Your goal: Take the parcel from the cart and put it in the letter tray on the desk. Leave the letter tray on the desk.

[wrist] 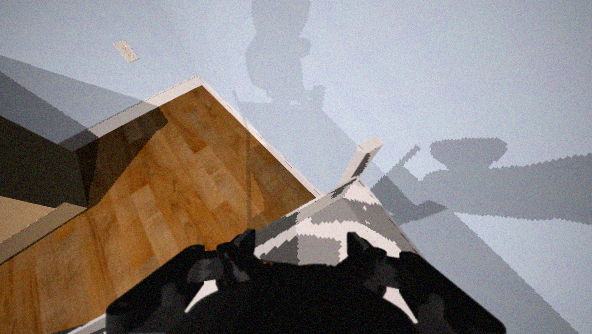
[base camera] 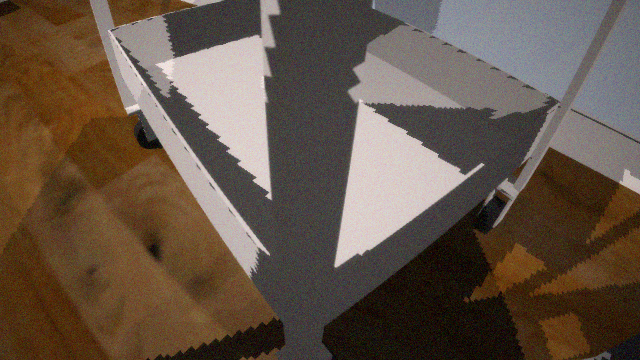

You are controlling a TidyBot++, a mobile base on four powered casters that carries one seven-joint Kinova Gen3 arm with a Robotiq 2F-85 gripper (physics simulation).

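Places are measured from the arm's base along level axes (x ahead, y left, z up), in centimetres.
Where they show: gripper, fingertip midpoint: [wrist: 300, 240].
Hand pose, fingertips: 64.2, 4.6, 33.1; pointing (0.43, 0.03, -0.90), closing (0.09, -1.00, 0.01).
Note:
After its pixels a point has its place, as x, y, z.
The white cart [base camera: 195, 175] @(27.9, 7.7, -21.9) [wrist: 369, 148] @(71.7, -0.4, 38.3) shows its lower tray, posts and two wheels in the base view, and a corner of its upper tray in the wrist view. My gripper [wrist: 300, 240] @(64.2, 4.6, 33.1) is open, with its fingertips wide apart over that upper tray corner and nothing between them. A thin brown sliver shows low beside the left finger; it is too small to tell whether it is the parcel. The gripper's body hides the tray below it. The letter tray does not show in either view, and I cannot make out the desk for certain.
Pale blue walls [wrist: 500, 90] @(82.1, -16.7, 38.2) meet in a corner behind the cart, with a white baseboard [wrist: 175, 92] @(169.0, 122.2, -35.5). Shadows fall on the wall. A tan and dark piece of furniture [wrist: 25, 217] @(59.1, 133.1, -19.7) stands at the left in the wrist view. Wood floor [base camera: 120, 200] @(40.5, 25.6, -39.7) [wrist: 200, 165] @(105.6, 73.4, -39.7) lies beside the cart.

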